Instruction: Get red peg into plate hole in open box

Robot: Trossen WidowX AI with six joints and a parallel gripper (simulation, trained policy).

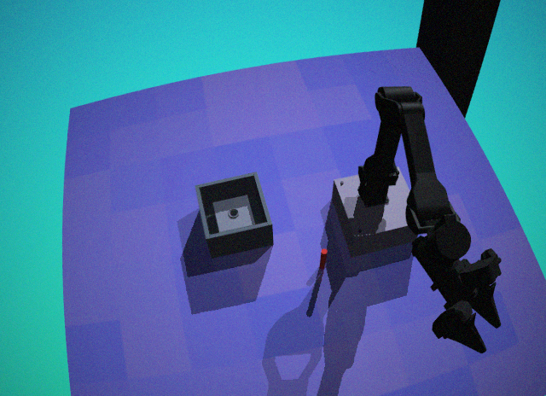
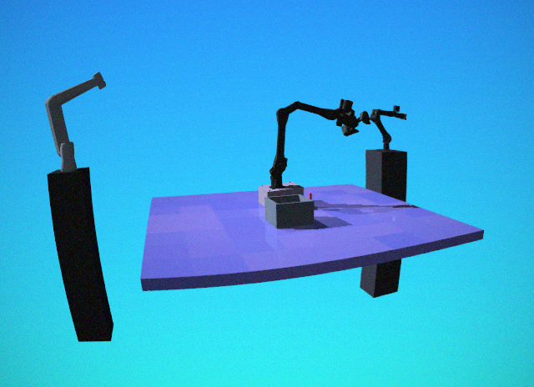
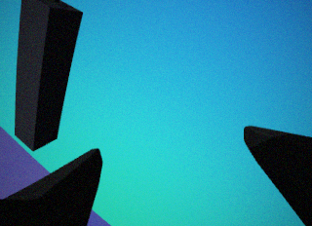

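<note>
The red peg lies 400 mm to the right of my gripper tip, 350 mm below it and 170 mm ahead of it. From my gripper tip the other things lie so: light plate: 570 mm to the right, 350 mm ahead, 340 mm below; then grey box: 570 mm to the right, 360 mm below, 350 mm ahead.
</note>
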